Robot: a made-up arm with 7 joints. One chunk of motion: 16 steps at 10 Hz.
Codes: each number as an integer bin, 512 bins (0 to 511) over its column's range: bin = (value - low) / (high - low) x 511, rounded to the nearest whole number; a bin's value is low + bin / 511 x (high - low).
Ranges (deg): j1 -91.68..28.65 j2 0..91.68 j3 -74.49..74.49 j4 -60.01..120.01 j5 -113..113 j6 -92.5..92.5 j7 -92.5..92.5
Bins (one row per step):
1: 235 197 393 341 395 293 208
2: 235 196 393 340 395 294 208
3: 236 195 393 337 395 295 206
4: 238 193 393 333 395 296 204
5: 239 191 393 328 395 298 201
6: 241 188 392 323 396 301 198
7: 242 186 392 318 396 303 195
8: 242 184 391 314 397 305 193
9: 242 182 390 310 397 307 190
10: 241 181 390 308 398 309 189
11: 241 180 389 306 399 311 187
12: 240 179 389 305 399 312 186
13: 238 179 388 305 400 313 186
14: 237 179 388 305 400 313 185
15: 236 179 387 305 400 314 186
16: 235 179 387 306 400 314 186
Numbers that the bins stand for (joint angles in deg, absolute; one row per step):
1: -36.34 35.34 40.09 60.12 61.70 13.58 -17.20
2: -36.34 35.16 40.09 59.77 61.70 13.94 -17.20
3: -36.11 34.99 40.09 58.71 61.70 14.30 -17.92
4: -35.64 34.63 40.09 57.30 61.70 14.66 -18.64
5: -35.40 34.27 40.09 55.54 61.70 15.39 -19.73
6: -34.93 33.73 39.80 53.78 62.14 16.47 -20.82
7: -34.69 33.37 39.80 52.02 62.14 17.20 -21.90
8: -34.69 33.01 39.50 50.61 62.58 17.92 -22.63
9: -34.69 32.65 39.21 49.20 62.58 18.64 -23.71
10: -34.93 32.47 39.21 48.50 63.02 19.37 -24.08
11: -34.93 32.29 38.92 47.79 63.47 20.09 -24.80
12: -35.16 32.11 38.92 47.44 63.47 20.45 -25.16
13: -35.64 32.11 38.63 47.44 63.91 20.82 -25.16
14: -35.87 32.11 38.63 47.44 63.91 20.82 -25.52
15: -36.11 32.11 38.34 47.44 63.91 21.18 -25.16
16: -36.34 32.11 38.34 47.79 63.91 21.18 -25.16

